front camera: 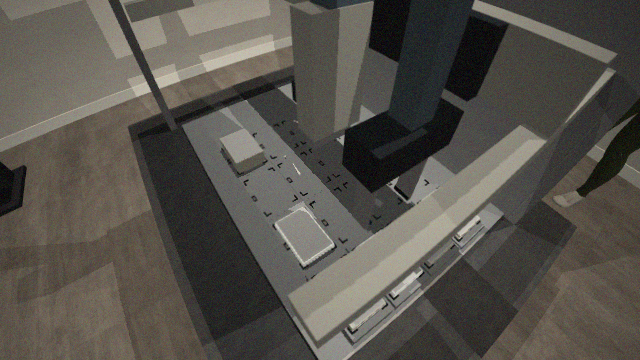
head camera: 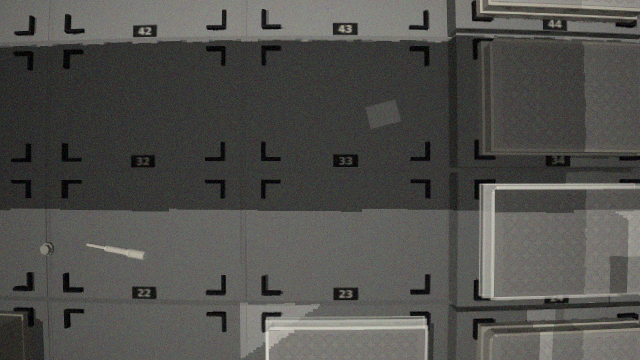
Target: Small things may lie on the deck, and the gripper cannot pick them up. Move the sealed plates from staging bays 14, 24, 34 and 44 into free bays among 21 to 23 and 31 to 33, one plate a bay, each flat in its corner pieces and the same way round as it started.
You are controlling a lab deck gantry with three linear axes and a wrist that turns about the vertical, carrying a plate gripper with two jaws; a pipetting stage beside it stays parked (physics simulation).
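Frame: origin at the robot's base, x ahead, y right, z down, level; metres.
Seen in the pictures: gripper, fingertip midpoint: (front camera: 382, 206); robot's base, link origin: (front camera: 222, 148).
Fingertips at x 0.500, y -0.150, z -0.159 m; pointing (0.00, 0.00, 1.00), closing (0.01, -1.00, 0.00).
Offsets run from my fingertips to a thing's top centre.
Sealed plates lie flat in the staging bays: the plate in 44 @[dz +0.130, dx +0.056, dy -0.214 m] (front camera: 468, 227) (head camera: 560, 7), the plate in 34 @[dz +0.130, dx +0.056, dy -0.107 m] (front camera: 440, 255) (head camera: 540, 100), the plate in 24 @[dz +0.130, dx +0.056, dy +0.000 m] (front camera: 406, 285) (head camera: 540, 240) and the plate in 14 @[dz +0.130, dx +0.056, dy +0.107 m] (front camera: 367, 315) (head camera: 560, 342). The frame edge cuts off parts of them in the head view. My gripper (front camera: 400, 190) hangs over the deck to the left of the staging bays, with no plate under it. It looks open; one jaw shows and the body hides the other. It does not show in the head view. No plate stands in 22, 23, 32 or 33.
A thin pale tube @[dz +0.151, dx -0.293, dy +0.011 m] (front camera: 296, 169) (head camera: 117, 251) lies in bay 22. A small cap @[dz +0.155, dx -0.354, dy +0.011 m] (front camera: 285, 157) (head camera: 46, 248) lies between 21 and 22. A flat square scrap @[dz +0.158, dx -0.078, dy -0.098 m] (front camera: 378, 202) (head camera: 383, 114) lies in 33. Another plate @[dz +0.145, dx -0.108, dy +0.107 m] (front camera: 305, 235) (head camera: 345, 345) sits below 23. A tall box @[dz +0.117, dx -0.436, dy +0.107 m] (front camera: 243, 150) stands farther left.
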